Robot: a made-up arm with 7 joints.
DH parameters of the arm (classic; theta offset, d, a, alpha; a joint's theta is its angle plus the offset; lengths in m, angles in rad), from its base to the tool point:
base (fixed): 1.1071 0 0.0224 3.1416
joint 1: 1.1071 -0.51 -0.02 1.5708
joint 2: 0 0 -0.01 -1.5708
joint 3: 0 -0.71 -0.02 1.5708
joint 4: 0 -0.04 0 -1.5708
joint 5: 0 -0.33 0.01 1.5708
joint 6: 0 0 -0.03 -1.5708
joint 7: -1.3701 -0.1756 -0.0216 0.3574
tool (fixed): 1.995 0.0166 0 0
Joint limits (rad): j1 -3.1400..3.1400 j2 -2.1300..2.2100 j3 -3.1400..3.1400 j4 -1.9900..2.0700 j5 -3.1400..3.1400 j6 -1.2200..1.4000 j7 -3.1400..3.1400
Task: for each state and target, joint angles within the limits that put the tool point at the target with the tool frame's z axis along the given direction. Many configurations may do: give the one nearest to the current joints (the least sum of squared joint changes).
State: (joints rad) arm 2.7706 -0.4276 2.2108 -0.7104 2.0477 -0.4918 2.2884
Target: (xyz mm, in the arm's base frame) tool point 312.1 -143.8 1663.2 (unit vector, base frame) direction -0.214 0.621 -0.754
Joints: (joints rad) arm 3.1119 -0.1991 1.7679 -0.3156 1.6843 0.3759 1.8236
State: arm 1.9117 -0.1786 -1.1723 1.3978 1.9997 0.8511 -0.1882
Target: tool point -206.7 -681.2 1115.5 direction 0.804 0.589 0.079
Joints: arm 2.2454 0.4843 -0.9553 1.3560 1.9138 0.8298 -0.2206
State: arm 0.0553 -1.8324 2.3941 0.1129 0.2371 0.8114 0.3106
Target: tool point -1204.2 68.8 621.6 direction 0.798 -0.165 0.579
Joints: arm -0.0593 -1.5100 2.6100 -0.2754 0.4261 0.6080 0.4050
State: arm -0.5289 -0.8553 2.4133 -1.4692 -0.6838 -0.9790 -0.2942
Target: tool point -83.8 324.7 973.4 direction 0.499 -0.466 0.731
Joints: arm -0.6122 0.0283 2.4074 -1.9900 -0.6509 -1.2153 0.2120
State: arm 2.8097 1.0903 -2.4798 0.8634 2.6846 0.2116 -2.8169
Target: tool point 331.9 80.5 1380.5 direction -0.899 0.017 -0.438
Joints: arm 2.6299 0.1904 -3.0705 1.5676 2.8496 0.6073 -2.3313
